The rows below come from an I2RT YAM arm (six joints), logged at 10 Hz.
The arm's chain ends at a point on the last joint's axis. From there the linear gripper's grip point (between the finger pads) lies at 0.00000 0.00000 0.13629 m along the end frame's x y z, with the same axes.
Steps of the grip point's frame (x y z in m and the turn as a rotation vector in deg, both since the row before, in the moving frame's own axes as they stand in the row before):
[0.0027 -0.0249 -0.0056 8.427 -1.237 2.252]
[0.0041 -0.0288 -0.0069 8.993 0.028 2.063]
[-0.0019 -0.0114 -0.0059 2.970 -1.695 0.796]
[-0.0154 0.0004 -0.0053 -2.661 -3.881 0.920]
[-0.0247 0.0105 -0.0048 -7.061 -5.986 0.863]
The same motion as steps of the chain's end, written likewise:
[0.0052 -0.0049 -0.0041 8.427 -1.237 2.252]
[0.0036 -0.0075 -0.0052 8.993 0.028 2.063]
[0.0021 -0.0043 -0.0057 2.970 -1.695 0.796]
[-0.0061 -0.0058 -0.0048 -2.661 -3.881 0.920]
[-0.0104 -0.0061 -0.0030 -7.061 -5.986 0.863]

